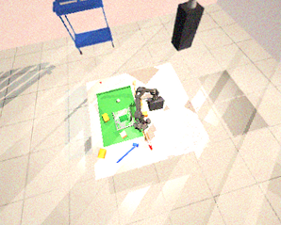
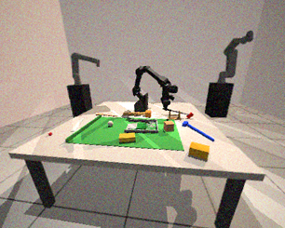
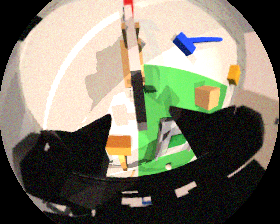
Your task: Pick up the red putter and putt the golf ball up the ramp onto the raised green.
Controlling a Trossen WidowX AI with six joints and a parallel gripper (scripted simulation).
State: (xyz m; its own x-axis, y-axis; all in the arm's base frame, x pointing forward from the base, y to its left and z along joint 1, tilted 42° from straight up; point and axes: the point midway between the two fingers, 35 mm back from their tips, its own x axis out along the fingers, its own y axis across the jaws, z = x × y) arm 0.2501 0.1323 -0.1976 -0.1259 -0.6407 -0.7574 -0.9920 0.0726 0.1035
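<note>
The red putter is 1 cm behind my gripper tip, 13 cm to the left of it and 3 cm below it. Round my gripper tip: brown block 23 cm ahead, 6 cm below; then green mat 22 cm ahead, 30 cm to the right, 9 cm below; then blue putter 25 cm ahead, 20 cm to the left, 8 cm below.
</note>
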